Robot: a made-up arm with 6 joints.
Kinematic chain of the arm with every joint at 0, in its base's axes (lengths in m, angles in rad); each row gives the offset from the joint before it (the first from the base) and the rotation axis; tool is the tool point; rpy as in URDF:
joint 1: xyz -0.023 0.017 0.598 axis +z
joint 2: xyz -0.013 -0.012 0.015 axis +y
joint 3: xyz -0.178 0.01 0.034 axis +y
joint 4: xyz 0.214 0.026 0.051 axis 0.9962 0 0.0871
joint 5: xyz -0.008 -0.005 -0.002 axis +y
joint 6: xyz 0.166 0.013 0.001 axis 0.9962 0 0.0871
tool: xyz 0 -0.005 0.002 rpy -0.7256 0.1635 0.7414
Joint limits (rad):
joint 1: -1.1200..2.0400
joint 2: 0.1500..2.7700
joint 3: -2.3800..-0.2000
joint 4: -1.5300..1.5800
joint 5: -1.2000..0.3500
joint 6: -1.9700..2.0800
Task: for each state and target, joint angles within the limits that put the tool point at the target. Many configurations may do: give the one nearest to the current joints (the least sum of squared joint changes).
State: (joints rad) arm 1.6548 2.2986 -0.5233 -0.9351 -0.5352 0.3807
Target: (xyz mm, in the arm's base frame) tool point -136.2 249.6 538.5
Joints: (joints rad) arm 1.5518 1.4456 -0.2625 -0.9976 -0.8124 0.3681
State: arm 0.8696 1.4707 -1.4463 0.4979 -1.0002 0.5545
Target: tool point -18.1 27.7 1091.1
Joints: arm 0.9027 0.9079 -1.5023 0.1621 -1.2000 0.5447
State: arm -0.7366 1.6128 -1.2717 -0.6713 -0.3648 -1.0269
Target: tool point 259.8 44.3 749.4
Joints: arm -0.2012 0.9239 -0.5618 -0.8583 -0.5076 -1.0403
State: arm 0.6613 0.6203 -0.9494 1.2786 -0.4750 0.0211
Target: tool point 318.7 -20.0 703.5
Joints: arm 0.0239 1.3985 -0.9067 1.2969 -0.5315 0.0214
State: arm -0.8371 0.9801 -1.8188 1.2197 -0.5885 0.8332
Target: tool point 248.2 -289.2 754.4
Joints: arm -0.7737 1.6808 -1.3664 1.2745 -0.4529 0.8353
